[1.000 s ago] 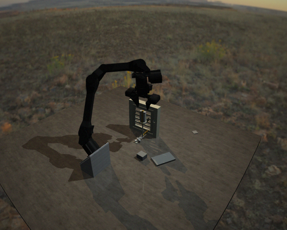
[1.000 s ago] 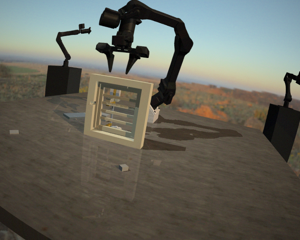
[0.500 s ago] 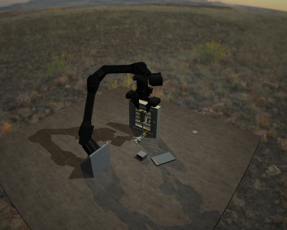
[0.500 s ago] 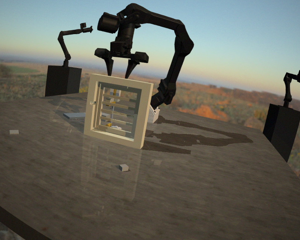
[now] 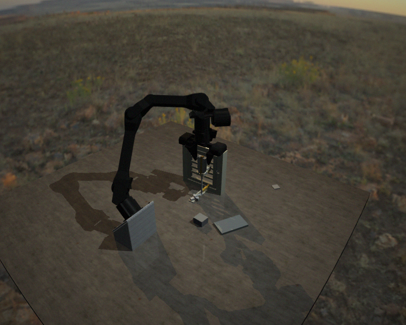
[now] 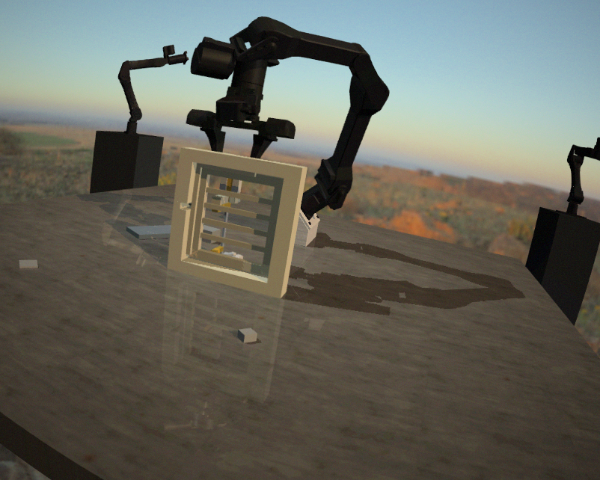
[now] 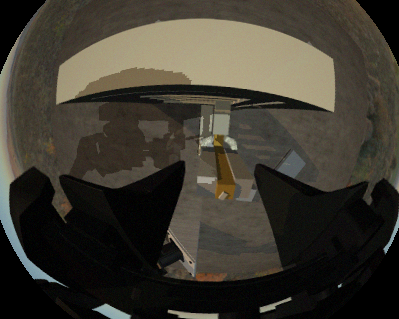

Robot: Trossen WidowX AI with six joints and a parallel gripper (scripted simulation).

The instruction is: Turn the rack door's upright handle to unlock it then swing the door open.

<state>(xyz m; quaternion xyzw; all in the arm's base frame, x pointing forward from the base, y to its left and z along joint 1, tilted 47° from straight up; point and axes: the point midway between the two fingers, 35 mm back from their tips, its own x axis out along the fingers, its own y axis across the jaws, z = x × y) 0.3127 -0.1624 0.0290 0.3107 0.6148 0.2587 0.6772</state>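
Now: gripper tip 10 mm past the handle and 50 mm above it. The rest, counted from my gripper tip: flat grey plate (100 mm behind, 190 mm to the right, 160 mm below); then small tile (240 mm ahead, 250 mm to the right, 170 mm below); then small pale cube (260 mm ahead, 130 mm to the left, 160 mm below).
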